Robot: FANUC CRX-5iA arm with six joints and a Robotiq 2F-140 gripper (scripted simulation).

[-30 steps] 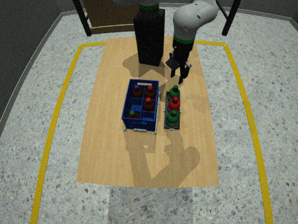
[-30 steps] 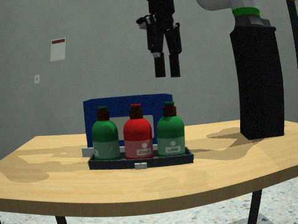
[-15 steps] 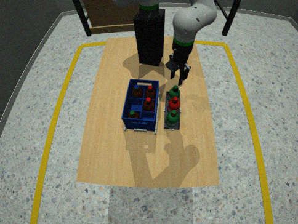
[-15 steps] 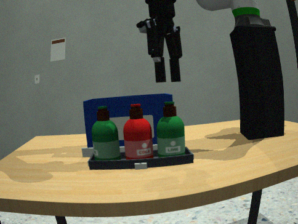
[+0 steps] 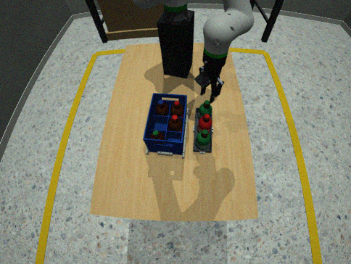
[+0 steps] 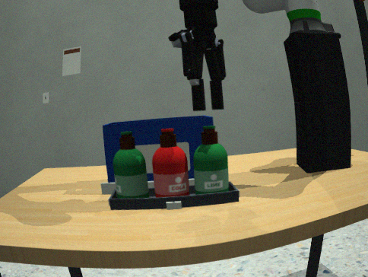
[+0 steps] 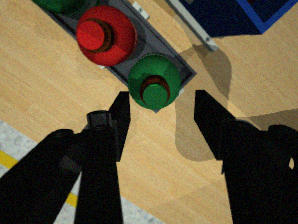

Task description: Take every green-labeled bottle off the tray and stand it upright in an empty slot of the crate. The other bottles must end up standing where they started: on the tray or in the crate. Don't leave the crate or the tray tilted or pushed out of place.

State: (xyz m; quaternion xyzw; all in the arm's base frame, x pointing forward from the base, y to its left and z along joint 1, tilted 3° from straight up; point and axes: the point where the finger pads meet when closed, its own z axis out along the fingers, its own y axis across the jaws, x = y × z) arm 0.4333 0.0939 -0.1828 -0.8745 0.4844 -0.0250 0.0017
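Now: hand 90 mm short of the red cola bottle, 20 mm to the left of it and 140 mm above it. From my hand the other things lie so: blue crate (70 mm ahead, 220 mm to the right, 140 mm below); then tray (90 mm ahead, 20 mm to the right, 210 mm below).
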